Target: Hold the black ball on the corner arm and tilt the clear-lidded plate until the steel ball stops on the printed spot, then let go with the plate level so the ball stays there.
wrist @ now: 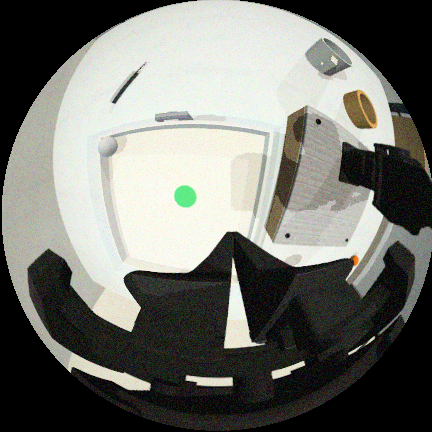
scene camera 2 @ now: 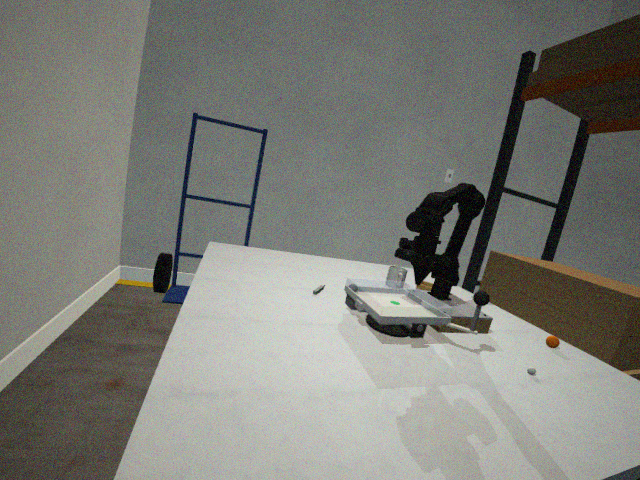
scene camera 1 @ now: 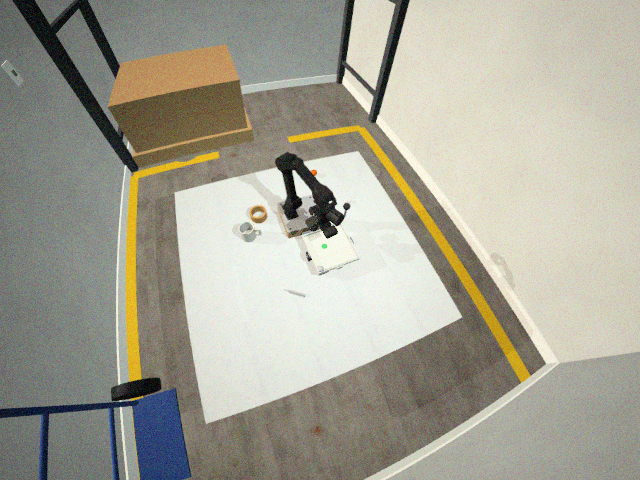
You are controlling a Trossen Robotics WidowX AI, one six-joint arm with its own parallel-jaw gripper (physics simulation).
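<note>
The clear-lidded plate point(scene camera 1: 343, 258) point(scene camera 2: 413, 319) point(wrist: 145, 230) stands on its pivot beside the arm's base; its exact tilt is hard to judge. The steel ball point(scene camera 1: 320, 268) point(scene camera 2: 353, 287) point(wrist: 107, 146) lies in a plate corner on the side away from the base, off the green printed spot point(scene camera 1: 324, 246) point(scene camera 2: 394, 303) point(wrist: 185, 196). The black ball point(scene camera 1: 346, 206) point(scene camera 2: 481, 297) stands on its post on the corner arm, near the base. My gripper point(scene camera 2: 419, 283) point(wrist: 231, 235) is shut and empty above the plate's base side, apart from the black ball. Its fingertips are hidden in scene camera 1.
The base block point(scene camera 1: 295, 229) point(scene camera 2: 478, 324) point(wrist: 320, 185) adjoins the plate. A mug point(scene camera 1: 248, 233) point(scene camera 2: 396, 277) point(wrist: 320, 55), a tape ring point(scene camera 1: 257, 220) point(wrist: 352, 110), a pen point(scene camera 1: 295, 292) point(scene camera 2: 318, 289) point(wrist: 127, 85), an orange ball point(scene camera 1: 313, 172) point(scene camera 2: 552, 341) point(wrist: 355, 260) and a small grey ball point(scene camera 2: 531, 371) lie around.
</note>
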